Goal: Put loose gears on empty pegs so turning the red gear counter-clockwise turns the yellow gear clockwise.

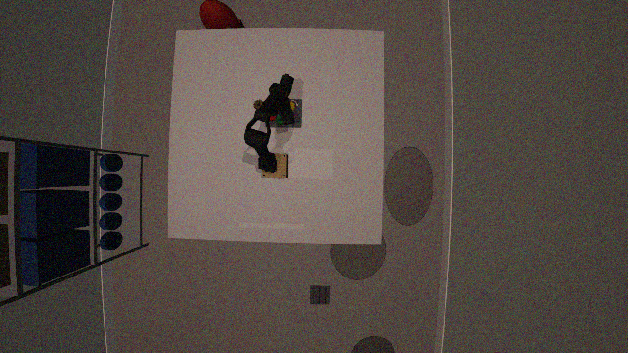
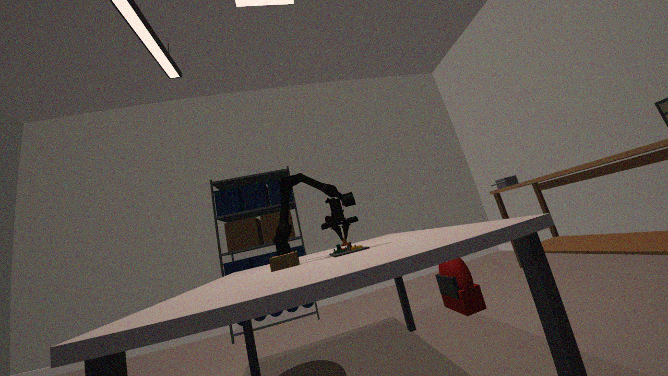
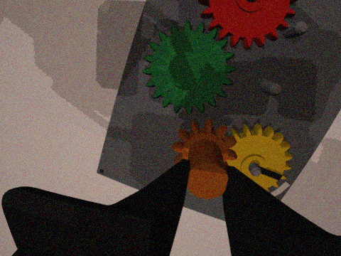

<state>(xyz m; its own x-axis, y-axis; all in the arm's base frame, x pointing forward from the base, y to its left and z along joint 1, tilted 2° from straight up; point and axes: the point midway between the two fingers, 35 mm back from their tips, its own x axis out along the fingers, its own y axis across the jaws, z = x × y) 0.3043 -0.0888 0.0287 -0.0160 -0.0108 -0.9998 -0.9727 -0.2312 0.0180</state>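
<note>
The green gear is 30 mm behind my gripper tip, 40 mm to the left of it and 40 mm below it. Round my gripper tip: small orange gear: 10 mm below; then red gear: 10 mm behind, 100 mm to the left, 50 mm below; then red arrow: 20 mm behind, 140 mm to the left, 60 mm below.
</note>
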